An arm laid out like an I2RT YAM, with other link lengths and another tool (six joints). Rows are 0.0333 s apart.
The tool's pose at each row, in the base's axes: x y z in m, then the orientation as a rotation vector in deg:
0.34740 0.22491 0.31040 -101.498 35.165 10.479
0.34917 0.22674 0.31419 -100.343 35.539 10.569
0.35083 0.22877 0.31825 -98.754 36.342 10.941
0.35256 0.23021 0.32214 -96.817 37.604 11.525
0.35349 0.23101 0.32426 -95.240 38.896 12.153
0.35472 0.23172 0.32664 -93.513 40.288 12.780
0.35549 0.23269 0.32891 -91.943 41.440 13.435
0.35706 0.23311 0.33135 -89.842 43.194 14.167
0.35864 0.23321 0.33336 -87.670 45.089 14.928
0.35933 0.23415 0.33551 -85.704 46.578 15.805
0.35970 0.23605 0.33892 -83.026 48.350 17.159
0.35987 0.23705 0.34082 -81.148 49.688 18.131
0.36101 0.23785 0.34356 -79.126 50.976 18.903
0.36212 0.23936 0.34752 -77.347 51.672 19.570
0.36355 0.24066 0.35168 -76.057 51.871 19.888
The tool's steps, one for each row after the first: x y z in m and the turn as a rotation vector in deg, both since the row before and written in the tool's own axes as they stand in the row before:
-0.00069 -0.00442 0.00093 1.032 -0.101 0.507
-0.00100 -0.00460 0.00110 1.323 -0.129 1.024
-0.00076 -0.00437 0.00071 1.541 -0.068 1.516
-0.00049 -0.00235 0.00046 1.176 0.015 1.500
-0.00041 -0.00271 0.00044 1.293 0.049 1.606
-0.00088 -0.00234 0.00066 1.144 -0.068 1.444
-0.00023 -0.00290 0.00035 1.542 0.140 2.002
0.00002 -0.00255 0.00020 1.561 0.212 2.140
-0.00108 -0.00205 0.00078 1.339 -0.046 1.920
-0.00247 -0.00266 0.00148 1.750 -0.300 2.574
-0.00144 -0.00138 0.00081 1.192 -0.142 1.891
-0.00135 -0.00260 0.00091 1.384 -0.104 1.793
-0.00252 -0.00323 0.00155 1.232 -0.385 1.325
-0.00247 -0.00354 0.00155 0.972 -0.413 0.687

